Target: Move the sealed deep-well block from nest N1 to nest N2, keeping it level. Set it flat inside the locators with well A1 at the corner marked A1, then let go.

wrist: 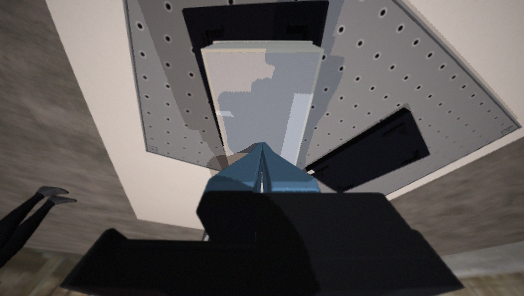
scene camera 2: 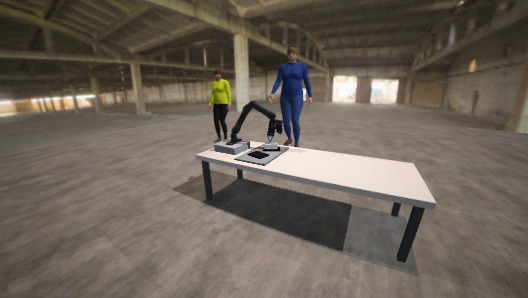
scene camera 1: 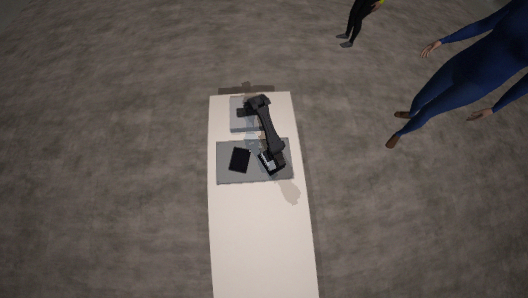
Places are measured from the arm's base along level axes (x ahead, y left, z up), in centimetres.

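Pixels of known places: gripper, fingertip midpoint: [wrist: 262, 147] [scene camera 2: 269, 142]; arm's base, link origin: [scene camera 2: 234, 142] [scene camera 1: 250, 111].
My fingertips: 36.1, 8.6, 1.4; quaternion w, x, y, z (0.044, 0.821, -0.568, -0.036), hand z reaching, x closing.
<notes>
For each thing: its top centre in the pictures, then the offset to it from my fingertips, as dx, dy, dz. Level surfaces: height alone.
- pale sealed block, top centre: [wrist: 262, 127] [scene camera 1: 270, 158] [scene camera 2: 271, 143] +1.2, +0.5, -1.5
- grey perforated plate, top centre: [wrist: 323, 140] [scene camera 1: 253, 159] [scene camera 2: 264, 152] -1.2, -10.7, -7.3
- white table, surface height: dz -8.7
The pale sealed block [scene camera 1: 269, 161] [scene camera 2: 271, 147] [wrist: 260, 95] rests on a black nest [wrist: 252, 19] on the right part of the plate in the overhead view. It looks flat. The seating against the locators and the A1 marks cannot be made out. My gripper [scene camera 2: 270, 140] [wrist: 262, 147] is shut and empty, its blue fingertips together above the block. They hide part of its near end in the wrist view. The other black nest [scene camera 1: 240, 160] [scene camera 2: 258, 155] [wrist: 375, 150] has no block on it. The nest labels are not readable.
Both nests are on a grey perforated plate [scene camera 1: 225, 175] [wrist: 360, 72] on the white table [scene camera 1: 260, 230] [scene camera 2: 350, 172]. The arm's grey base box [scene camera 1: 237, 125] [scene camera 2: 230, 149] stands behind the plate. Two people [scene camera 2: 291, 90] [scene camera 2: 220, 95] stand beyond the table.
</notes>
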